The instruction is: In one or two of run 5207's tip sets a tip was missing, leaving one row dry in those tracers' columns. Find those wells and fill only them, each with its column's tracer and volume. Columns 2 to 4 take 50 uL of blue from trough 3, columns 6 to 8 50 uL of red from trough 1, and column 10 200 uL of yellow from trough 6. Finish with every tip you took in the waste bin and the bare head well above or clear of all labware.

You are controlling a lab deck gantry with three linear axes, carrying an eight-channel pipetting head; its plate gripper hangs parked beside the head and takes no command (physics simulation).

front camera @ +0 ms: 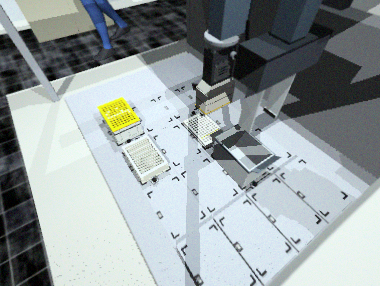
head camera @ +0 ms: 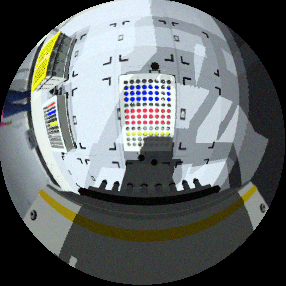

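The white well plate [front camera: 202,131] [head camera: 173,100] lies in front of and below the pipetting head [front camera: 214,95] [head camera: 150,220]. In the head view it shows three blue lines of wells, three red and one yellow. Red and yellow look filled right across; the blue wells towards the right are hard to read. The head hangs above deck height with short dark nozzles; no tip is visible on them. The yellow tip rack [front camera: 119,115] [head camera: 46,62] and the trough rack [front camera: 146,159] [head camera: 62,122] stand at the left. The parked plate gripper [front camera: 259,123] is open and empty, its paddles apart.
The grey waste bin [front camera: 235,165] [head camera: 150,175] stands right beside the plate, its sloped walls rising above it. A dark gantry block [front camera: 275,52] carries the plate gripper. A person's blue legs [front camera: 102,22] show beyond the deck.
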